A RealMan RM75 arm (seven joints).
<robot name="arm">
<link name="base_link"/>
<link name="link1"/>
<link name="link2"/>
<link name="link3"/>
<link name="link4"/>
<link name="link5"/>
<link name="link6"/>
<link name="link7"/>
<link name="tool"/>
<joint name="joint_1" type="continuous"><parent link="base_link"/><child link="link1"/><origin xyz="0 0 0.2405" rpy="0 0 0"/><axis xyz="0 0 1"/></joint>
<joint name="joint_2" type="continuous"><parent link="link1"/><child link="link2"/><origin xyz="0 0 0" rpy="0 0 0"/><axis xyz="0 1 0"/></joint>
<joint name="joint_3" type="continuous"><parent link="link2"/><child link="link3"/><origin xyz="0 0 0.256" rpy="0 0 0"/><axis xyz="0 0 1"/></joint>
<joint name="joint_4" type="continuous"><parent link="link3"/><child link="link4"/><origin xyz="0 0 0" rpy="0 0 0"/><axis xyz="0 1 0"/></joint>
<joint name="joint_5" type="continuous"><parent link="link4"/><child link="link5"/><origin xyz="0 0 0.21" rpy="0 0 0"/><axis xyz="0 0 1"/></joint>
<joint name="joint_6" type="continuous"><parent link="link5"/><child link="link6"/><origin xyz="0 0 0" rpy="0 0 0"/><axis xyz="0 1 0"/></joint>
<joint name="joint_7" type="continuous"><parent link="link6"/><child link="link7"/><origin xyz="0 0 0.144" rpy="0 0 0"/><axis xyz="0 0 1"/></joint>
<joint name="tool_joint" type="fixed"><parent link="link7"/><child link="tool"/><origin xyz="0 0 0" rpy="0 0 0"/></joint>
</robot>
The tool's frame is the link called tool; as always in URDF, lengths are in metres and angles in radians. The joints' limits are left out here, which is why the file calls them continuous.
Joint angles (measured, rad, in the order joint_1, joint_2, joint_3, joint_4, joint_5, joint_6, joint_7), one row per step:
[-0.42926, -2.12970, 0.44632, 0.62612, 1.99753, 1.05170, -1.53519]
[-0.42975, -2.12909, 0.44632, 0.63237, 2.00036, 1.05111, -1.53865]
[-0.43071, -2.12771, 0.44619, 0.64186, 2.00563, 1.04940, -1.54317]
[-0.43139, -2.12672, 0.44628, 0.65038, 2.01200, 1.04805, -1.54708]
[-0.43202, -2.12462, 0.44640, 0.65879, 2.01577, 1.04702, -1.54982]
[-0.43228, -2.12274, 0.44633, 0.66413, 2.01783, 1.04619, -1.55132]
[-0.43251, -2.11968, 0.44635, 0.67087, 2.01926, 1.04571, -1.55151]
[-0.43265, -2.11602, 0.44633, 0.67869, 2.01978, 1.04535, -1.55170]
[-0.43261, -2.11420, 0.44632, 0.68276, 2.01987, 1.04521, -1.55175]
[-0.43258, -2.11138, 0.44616, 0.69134, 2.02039, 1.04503, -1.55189]
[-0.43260, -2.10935, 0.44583, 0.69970, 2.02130, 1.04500, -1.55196]
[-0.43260, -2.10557, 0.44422, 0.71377, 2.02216, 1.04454, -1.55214]
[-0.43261, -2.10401, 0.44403, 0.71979, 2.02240, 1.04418, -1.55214]
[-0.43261, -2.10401, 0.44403, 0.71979, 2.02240, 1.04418, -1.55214]
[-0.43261, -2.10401, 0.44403, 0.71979, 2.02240, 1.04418, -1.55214]
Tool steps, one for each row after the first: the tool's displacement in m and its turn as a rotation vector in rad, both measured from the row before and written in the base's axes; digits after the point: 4 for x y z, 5 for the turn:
[0.0000, 0.0007, 0.0017, 0.00203, 0.00447, -0.00018]
[-0.0002, 0.0012, 0.0028, 0.00304, 0.00879, -0.00026]
[-0.0002, 0.0009, 0.0022, 0.00117, 0.00881, -0.00029]
[-0.0002, 0.0011, 0.0029, 0.00339, 0.00884, -0.00123]
[-0.0003, 0.0007, 0.0022, 0.00285, 0.00613, -0.00060]
[-0.0004, 0.0010, 0.0031, 0.00436, 0.00869, -0.00219]
[-0.0004, 0.0011, 0.0038, 0.00590, 0.00936, -0.00262]
[-0.0002, 0.0005, 0.0019, 0.00314, 0.00469, -0.00133]
[-0.0002, 0.0010, 0.0036, 0.00599, 0.00905, -0.00281]
[0.0000, 0.0009, 0.0032, 0.00529, 0.00835, -0.00279]
[-0.0002, 0.0015, 0.0057, 0.01059, 0.01373, -0.00387]
[0.0000, 0.0007, 0.0024, 0.00430, 0.00607, -0.00187]
[0.0000, 0.0000, 0.0000, 0.00000, 0.00000, 0.00000]
[0.0000, 0.0000, 0.0000, 0.00000, 0.00000, 0.00000]

